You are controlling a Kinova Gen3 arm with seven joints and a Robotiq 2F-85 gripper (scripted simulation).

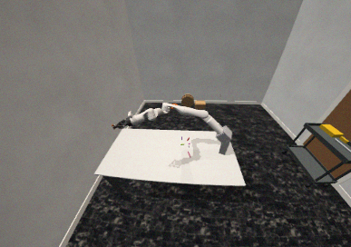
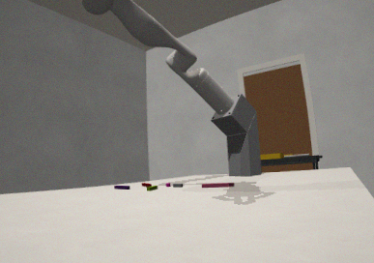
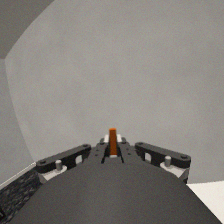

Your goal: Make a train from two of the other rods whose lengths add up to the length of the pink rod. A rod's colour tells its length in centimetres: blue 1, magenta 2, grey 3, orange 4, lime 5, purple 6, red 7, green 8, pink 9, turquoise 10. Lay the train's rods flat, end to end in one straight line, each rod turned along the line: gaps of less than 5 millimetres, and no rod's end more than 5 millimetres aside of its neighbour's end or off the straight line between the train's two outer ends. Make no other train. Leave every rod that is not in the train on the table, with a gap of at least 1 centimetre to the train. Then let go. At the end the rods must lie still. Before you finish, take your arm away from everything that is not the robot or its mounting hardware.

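Right now the orange rod is 10 mm ahead of my hand. The rest, counted from my hand: pink rod: 670 mm behind, 620 mm below, 60 mm to the left; grey rod: 720 mm behind, 620 mm below, 70 mm to the right; lime rod: 650 mm behind, 620 mm below, 130 mm to the right.
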